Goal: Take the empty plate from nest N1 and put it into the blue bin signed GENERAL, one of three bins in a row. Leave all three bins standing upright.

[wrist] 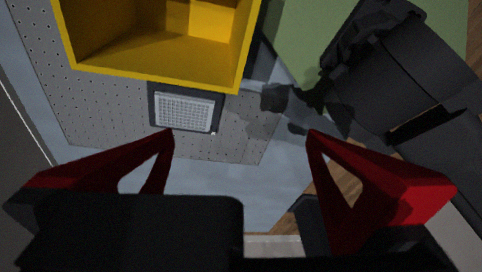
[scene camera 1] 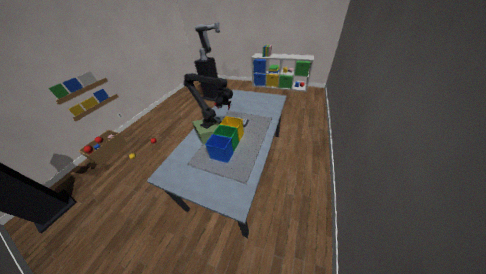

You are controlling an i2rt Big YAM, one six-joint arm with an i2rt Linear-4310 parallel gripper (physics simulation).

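Places are measured from the arm's base along level axes (x ahead, y left, z up), in millimetres.
Where they show: gripper, between the fingertips: (wrist: 240,136) (scene camera 1: 223,108); arm's base, origin of its link: (wrist: 365,38) (scene camera 1: 207,125).
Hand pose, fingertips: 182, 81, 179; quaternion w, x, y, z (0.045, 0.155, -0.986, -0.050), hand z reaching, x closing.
Things, the pixels of their top centre, and the offset from my fingertips, as dx, dy, dz. "spot": a spot on its surface instead. Level surfaces: height alone.
- pale gridded plate, centre of its top: (wrist: 183,115) +54, +185, -253
- dark nest, a spot on its surface: (wrist: 152,104) spot: +125, +184, -267
- yellow bin, centre of its top: (wrist: 155,17) (scene camera 1: 231,121) +84, -35, -99
- blue bin, centre of its top: (scene camera 1: 218,141) +108, -299, -99
- green bin, centre of its top: (scene camera 1: 225,130) +96, -167, -99
- grey perforated board, height of its surface: dz -279
- light blue table, height of its surface: dz -292
The pale gridded plate (wrist: 184,112) sits in a dark nest (wrist: 152,104) on the perforated board, close beside the yellow bin (wrist: 155,77) (scene camera 1: 233,124). The nest's label is too blurred to read. My gripper (wrist: 240,136) (scene camera 1: 226,106) is open and empty, above the table; in the wrist view the plate lies beyond the left fingertip. The blue bin (scene camera 1: 220,148) stands upright at the near end of the row, with the green bin (scene camera 1: 228,134) in the middle and the yellow bin at the far end. No sign on the blue bin is readable.
The grey perforated board (scene camera 1: 250,145) (wrist: 107,110) lies on the light blue table (scene camera 1: 175,167). A green block (scene camera 1: 201,131) (wrist: 305,35) is at the arm's base, beside the bins. A white shelf unit (scene camera 1: 282,57) stands behind the table, and another dark arm stands on a black pedestal (scene camera 1: 206,70).
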